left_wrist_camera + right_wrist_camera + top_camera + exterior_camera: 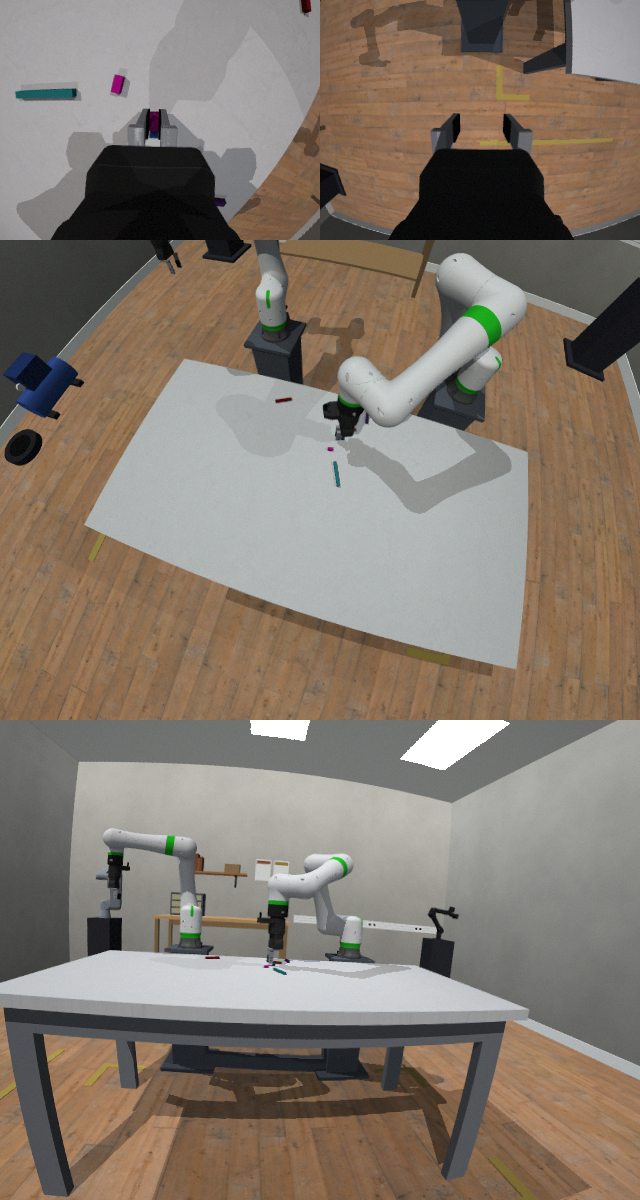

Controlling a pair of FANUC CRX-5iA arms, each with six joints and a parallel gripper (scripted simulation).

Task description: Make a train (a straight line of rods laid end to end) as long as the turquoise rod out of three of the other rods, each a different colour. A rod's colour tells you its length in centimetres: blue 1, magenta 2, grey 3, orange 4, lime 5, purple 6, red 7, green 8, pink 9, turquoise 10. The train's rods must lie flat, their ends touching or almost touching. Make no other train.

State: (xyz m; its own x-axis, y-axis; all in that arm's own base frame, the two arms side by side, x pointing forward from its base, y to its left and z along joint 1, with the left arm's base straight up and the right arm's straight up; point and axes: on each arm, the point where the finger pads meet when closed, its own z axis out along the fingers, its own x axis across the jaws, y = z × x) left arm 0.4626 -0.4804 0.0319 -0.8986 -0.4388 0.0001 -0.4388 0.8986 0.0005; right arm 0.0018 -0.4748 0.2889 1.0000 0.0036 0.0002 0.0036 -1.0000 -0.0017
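Note:
Right now the blue rod is 3 cm below my left hand, 2 cm to the left of it and 1 cm behind it. The rest, counted from my left hand: purple rod 15 cm behind, 8 cm to the left, 3 cm below; turquoise rod 15 cm ahead, 5 cm to the left, 3 cm below; orange rod 7 cm behind, 3 cm to the left, 3 cm below.

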